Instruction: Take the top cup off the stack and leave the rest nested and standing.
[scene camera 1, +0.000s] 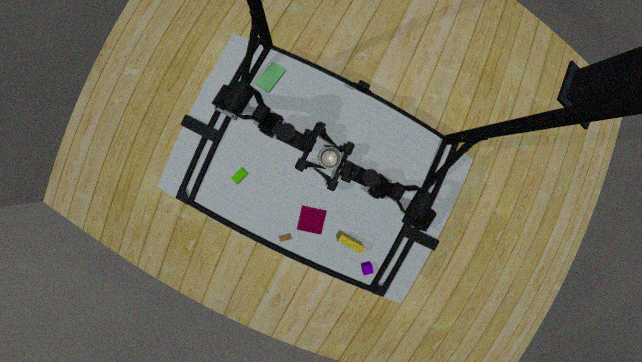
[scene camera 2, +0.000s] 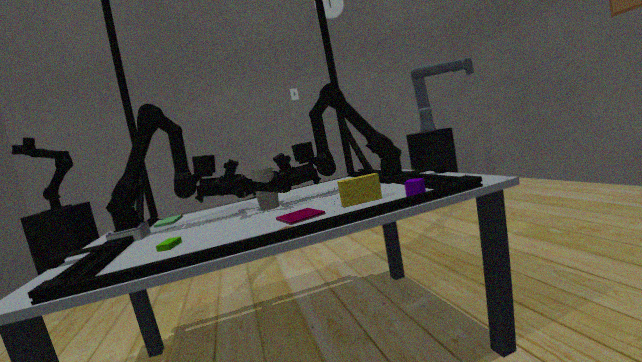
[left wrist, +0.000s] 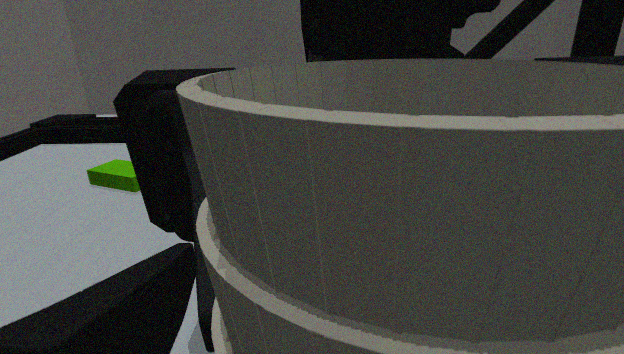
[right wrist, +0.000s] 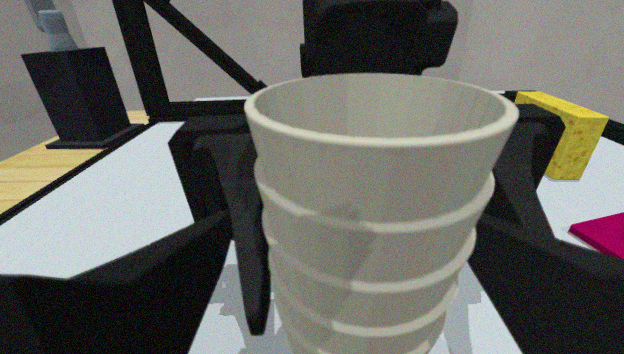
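Seen in the pictures: left gripper, fingertip midpoint: (scene camera 1: 319, 156) (scene camera 2: 254, 188) (right wrist: 415, 321); right gripper, fingertip midpoint: (scene camera 1: 331, 157) (scene camera 2: 265, 183) (left wrist: 445, 337) (right wrist: 342, 220); left arm's base, link origin: (scene camera 2: 392, 174); right arm's base, link origin: (scene camera 2: 127, 227).
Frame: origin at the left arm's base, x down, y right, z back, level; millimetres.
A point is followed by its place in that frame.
A stack of several nested beige cups (scene camera 1: 329, 157) @(x -62, y 61, z -446 mm) (scene camera 2: 266, 199) @(x -14, y 23, z -454 mm) (right wrist: 363, 225) @(x -90, y 65, z -480 mm) stands upright in the middle of the grey table (scene camera 1: 388, 122) @(x 22, y 304, z -276 mm). In the left wrist view the top cup (left wrist: 346, 211) fills the frame, with the rim of the cup below (left wrist: 275, 309) under it. My right gripper (scene camera 1: 324, 154) @(x -62, y 64, z -442 mm) (scene camera 2: 251, 183) comes in from the upper left and is open, with a finger on each side of the stack. My left gripper (scene camera 1: 330, 161) @(x -55, y 48, z -482 mm) (scene camera 2: 278, 181) comes in from the lower right and is open, also straddling the stack near its top. Neither gripper holds anything.
A green flat pad (scene camera 1: 271, 76) @(x 11, y 277, z -792 mm) (scene camera 2: 167, 220) @(x 11, y 258, z -798 mm), a lime block (scene camera 1: 239, 175) @(x 6, y -141, z -739 mm) (scene camera 2: 169, 243) @(x 7, y -170, z -735 mm), a magenta square (scene camera 1: 312, 219) @(x 14, y -184, z -403 mm) (scene camera 2: 299, 215) @(x 13, y -203, z -409 mm), a small tan block (scene camera 1: 285, 237) @(x 13, y -297, z -473 mm), a yellow sponge block (scene camera 1: 350, 241) @(x -49, y -196, z -241 mm) (scene camera 2: 359, 189) @(x -17, y -220, z -238 mm) and a purple cube (scene camera 1: 367, 268) @(x -19, y -282, z -115 mm) (scene camera 2: 414, 187) @(x -3, y -304, z -121 mm) lie about the table.
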